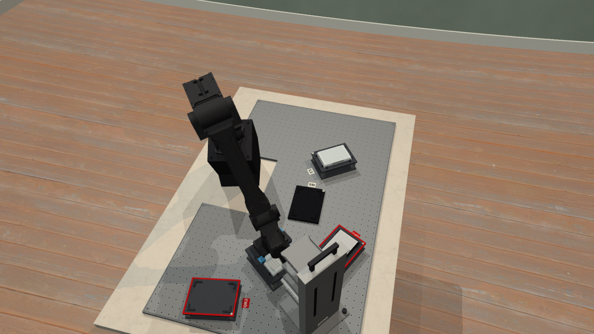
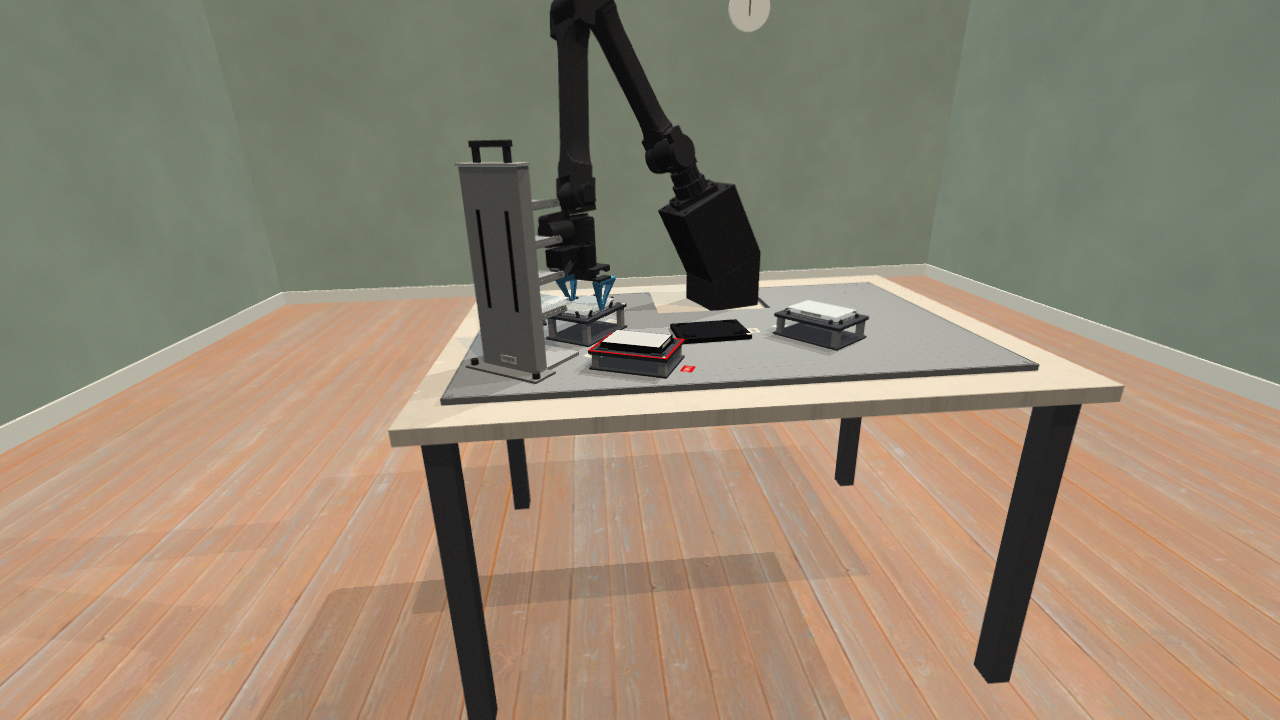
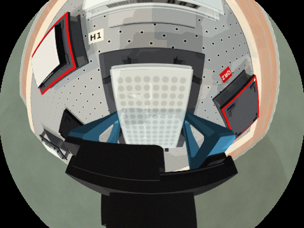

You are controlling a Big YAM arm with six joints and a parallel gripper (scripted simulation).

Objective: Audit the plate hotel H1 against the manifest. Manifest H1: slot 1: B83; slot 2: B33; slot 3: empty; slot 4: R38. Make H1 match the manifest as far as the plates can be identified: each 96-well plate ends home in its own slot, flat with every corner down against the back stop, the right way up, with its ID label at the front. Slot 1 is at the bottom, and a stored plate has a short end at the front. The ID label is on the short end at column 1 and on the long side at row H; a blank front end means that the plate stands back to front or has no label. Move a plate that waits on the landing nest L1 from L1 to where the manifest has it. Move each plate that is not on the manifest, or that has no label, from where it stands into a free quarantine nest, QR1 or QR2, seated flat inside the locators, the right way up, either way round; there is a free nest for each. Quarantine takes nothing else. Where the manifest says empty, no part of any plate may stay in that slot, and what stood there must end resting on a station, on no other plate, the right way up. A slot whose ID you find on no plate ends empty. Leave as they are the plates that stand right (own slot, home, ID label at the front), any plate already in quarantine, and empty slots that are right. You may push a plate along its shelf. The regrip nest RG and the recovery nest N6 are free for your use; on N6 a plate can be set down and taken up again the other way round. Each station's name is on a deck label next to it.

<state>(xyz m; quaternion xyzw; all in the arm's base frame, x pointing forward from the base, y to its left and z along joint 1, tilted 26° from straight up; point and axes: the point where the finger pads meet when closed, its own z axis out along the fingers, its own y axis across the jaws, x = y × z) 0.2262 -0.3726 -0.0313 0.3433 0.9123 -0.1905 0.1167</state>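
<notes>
Right now the regrip nest RG is 20 mm below my hand. Also, from my hand: red-edged quarantine nest QR1: 230 mm ahead, 70 mm to the left, 40 mm below; H1 deck label: 150 mm ahead, 10 mm to the right, 70 mm below; red-edged quarantine nest QR2: 170 mm behind, 160 mm to the right, 40 mm below.
</notes>
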